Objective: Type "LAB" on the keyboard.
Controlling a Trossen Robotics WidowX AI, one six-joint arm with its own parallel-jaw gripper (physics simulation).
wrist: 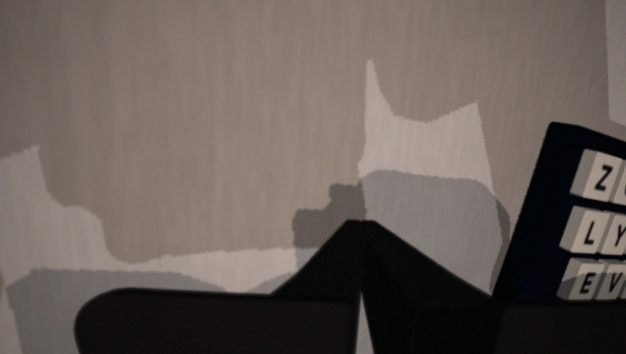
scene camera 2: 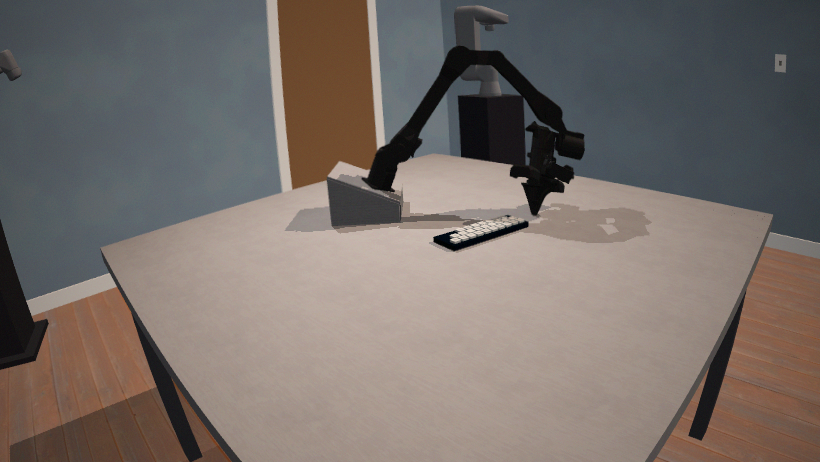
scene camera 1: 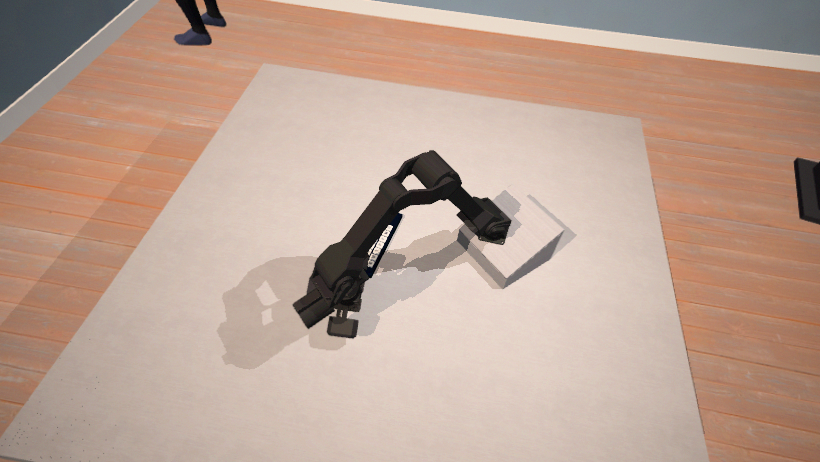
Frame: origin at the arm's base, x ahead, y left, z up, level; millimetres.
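Seen in the pictures: gripper, fingertip midpoint: (wrist: pixel 359 234) (scene camera 2: pixel 533 215); arm's base at its link origin: (scene camera 2: pixel 377 185) (scene camera 1: pixel 494 230).
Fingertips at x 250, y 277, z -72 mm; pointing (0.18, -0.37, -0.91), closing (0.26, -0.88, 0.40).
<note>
Offsets run from my fingertips to a thing's top centre. Level surfaces: height alone.
The keyboard @[22 mm ahead, 172 mm right, 15 mm up] (scene camera 1: pixel 383 245) (scene camera 2: pixel 483 231) (wrist: pixel 530 220), dark blue with white keys, lies flat on the table. In the wrist view its left end shows at the right edge, with the Z key @[37 mm ahead, 80 mm right, 15 mm up] (wrist: pixel 603 177), the L key @[17 mm ahead, 86 mm right, 15 mm up] (wrist: pixel 590 233) and the E key @[2 mm back, 98 mm right, 15 mm up] (wrist: pixel 587 283). The A and B keys do not show there. My gripper (scene camera 2: pixel 534 214) (wrist: pixel 359 234) is shut with nothing between its fingers. It points down low over the table beside the keyboard's far end in scene camera 2, to the left of the L key in the wrist view. In scene camera 1 the arm hides the fingertips and part of the keyboard.
The arm stands on a grey wedge-shaped base (scene camera 1: pixel 533 229) (scene camera 2: pixel 361 203) on the table @[2 mm down] (scene camera 1: pixel 516 373) (scene camera 2: pixel 401 344). Shadows of the arm fall across the table. A grey robot arm on a dark pedestal (scene camera 2: pixel 490 129) stands beyond the table. A person's feet (scene camera 1: pixel 193 37) show on the floor.
</note>
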